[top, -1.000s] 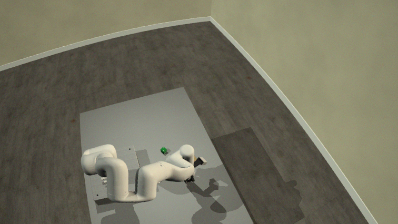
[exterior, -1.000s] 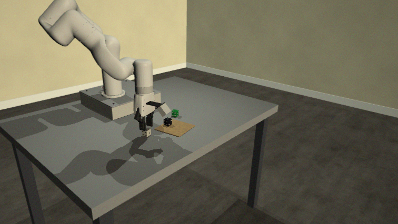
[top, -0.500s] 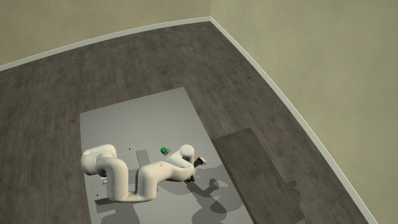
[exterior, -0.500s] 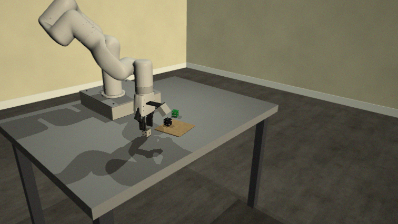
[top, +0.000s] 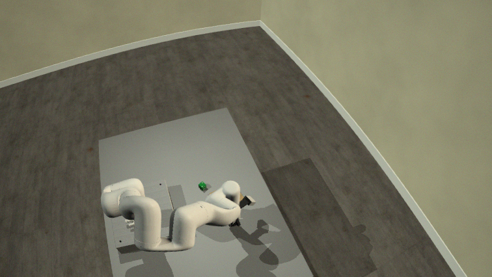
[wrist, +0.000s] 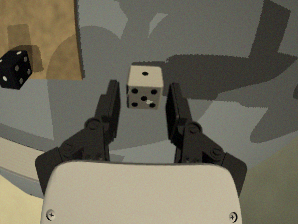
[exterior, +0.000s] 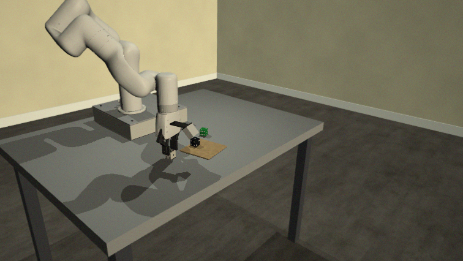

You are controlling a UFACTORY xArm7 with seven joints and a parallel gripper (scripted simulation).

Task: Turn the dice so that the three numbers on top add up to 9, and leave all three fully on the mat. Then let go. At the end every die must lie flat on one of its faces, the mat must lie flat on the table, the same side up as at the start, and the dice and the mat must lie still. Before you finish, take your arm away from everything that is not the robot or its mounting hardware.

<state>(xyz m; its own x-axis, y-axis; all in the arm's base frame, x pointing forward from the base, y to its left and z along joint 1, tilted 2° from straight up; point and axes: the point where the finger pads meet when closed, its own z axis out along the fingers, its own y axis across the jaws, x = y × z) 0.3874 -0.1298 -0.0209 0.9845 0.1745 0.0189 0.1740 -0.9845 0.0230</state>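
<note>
Right now the white die is 30 mm below my hand. From my hand the other things lie so: black die (140 mm to the left, 20 mm below); green die (50 mm behind, 250 mm to the left, 30 mm below); tan mat (50 mm ahead, 140 mm to the left, 40 mm below).
</note>
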